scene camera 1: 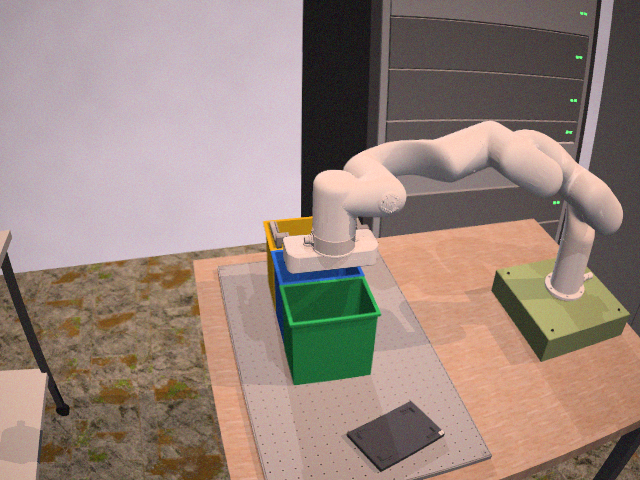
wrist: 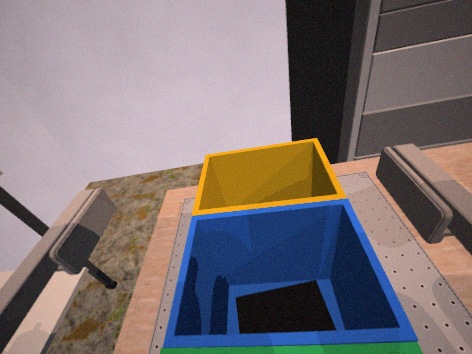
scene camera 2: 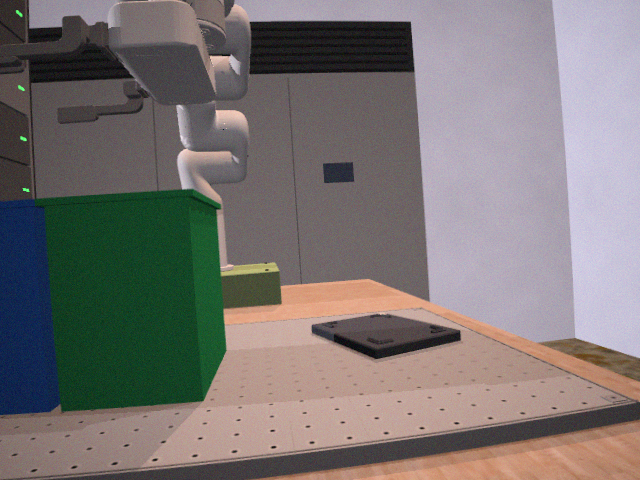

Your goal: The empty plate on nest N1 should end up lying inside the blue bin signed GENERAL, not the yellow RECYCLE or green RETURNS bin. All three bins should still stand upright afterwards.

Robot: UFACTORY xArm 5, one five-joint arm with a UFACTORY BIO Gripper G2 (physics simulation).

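Places are measured from the arm's base along level axes (x up, y left, z back), in metres.
Pixels of known places: hand, its tool point: [wrist: 232,210] [scene camera 2: 43,92]; arm's base, origin of its link: [scene camera 1: 564,287].
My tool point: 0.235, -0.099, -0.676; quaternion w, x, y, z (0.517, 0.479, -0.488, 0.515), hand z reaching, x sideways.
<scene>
Ahead of a thing's pixels: the offset from my tool point to its top centre, as dx, dy, dz. Level surfaces: height alone.
The plate @(-0.278, -0.035, +0.016) [wrist: 285,310] is a dark shape lying on the floor of the blue bin @(-0.115, -0.036, +0.015) [scene camera 1: 279,310] [scene camera 2: 23,304] [wrist: 270,250]; it looks flat, but its wells cannot be made out. The yellow bin @(-0.115, -0.166, +0.024) [scene camera 1: 289,225] [wrist: 265,175] stands behind the blue one, and the green bin @(-0.115, +0.094, +0.003) [scene camera 1: 333,351] [scene camera 2: 124,304] [wrist: 290,348] in front. All three bins are upright. The signs do not show. Nest N1 @(-0.280, +0.354, +0.071) [scene camera 1: 395,436] [scene camera 2: 386,333], a dark flat base, bears no plate. My gripper [scene camera 1: 321,230] [scene camera 2: 41,85] [wrist: 250,212] is open and empty above the bins, its fingers wide apart.
The bins and nest stand on a perforated grey board @(dx -0.295) [scene camera 1: 330,413] [scene camera 2: 289,382] on the wooden table @(dx -0.308) [scene camera 1: 465,289]. The arm's olive base block [scene camera 1: 568,325] [scene camera 2: 253,289] is at the right in scene camera 1. A rack cabinet [scene camera 1: 485,93] stands behind the table.
</scene>
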